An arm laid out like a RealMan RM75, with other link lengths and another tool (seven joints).
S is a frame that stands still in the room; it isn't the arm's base.
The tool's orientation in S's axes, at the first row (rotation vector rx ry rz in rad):
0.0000 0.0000 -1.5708
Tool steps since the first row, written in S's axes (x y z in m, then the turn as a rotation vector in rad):
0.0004 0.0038 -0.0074 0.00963 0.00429 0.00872
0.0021 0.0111 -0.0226 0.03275 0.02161 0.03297
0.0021 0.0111 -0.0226 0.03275 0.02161 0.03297
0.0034 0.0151 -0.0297 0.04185 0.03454 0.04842
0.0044 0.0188 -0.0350 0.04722 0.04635 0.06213
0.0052 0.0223 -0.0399 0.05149 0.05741 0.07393
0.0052 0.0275 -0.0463 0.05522 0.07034 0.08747
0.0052 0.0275 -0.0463 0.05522 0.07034 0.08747
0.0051 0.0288 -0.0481 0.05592 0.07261 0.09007
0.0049 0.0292 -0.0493 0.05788 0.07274 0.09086
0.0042 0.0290 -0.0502 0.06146 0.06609 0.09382
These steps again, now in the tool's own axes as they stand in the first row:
-0.0038 0.0004 -0.0074 -0.00429 0.00963 0.00872
-0.0111 0.0021 -0.0226 -0.02161 0.03275 0.03297
-0.0111 0.0021 -0.0226 -0.02161 0.03275 0.03297
-0.0151 0.0034 -0.0297 -0.03454 0.04185 0.04842
-0.0188 0.0044 -0.0350 -0.04635 0.04722 0.06213
-0.0223 0.0052 -0.0399 -0.05741 0.05149 0.07393
-0.0275 0.0052 -0.0463 -0.07034 0.05522 0.08747
-0.0275 0.0052 -0.0463 -0.07034 0.05522 0.08747
-0.0288 0.0051 -0.0481 -0.07261 0.05592 0.09007
-0.0292 0.0049 -0.0493 -0.07274 0.05788 0.09086
-0.0290 0.0042 -0.0502 -0.06609 0.06146 0.09382

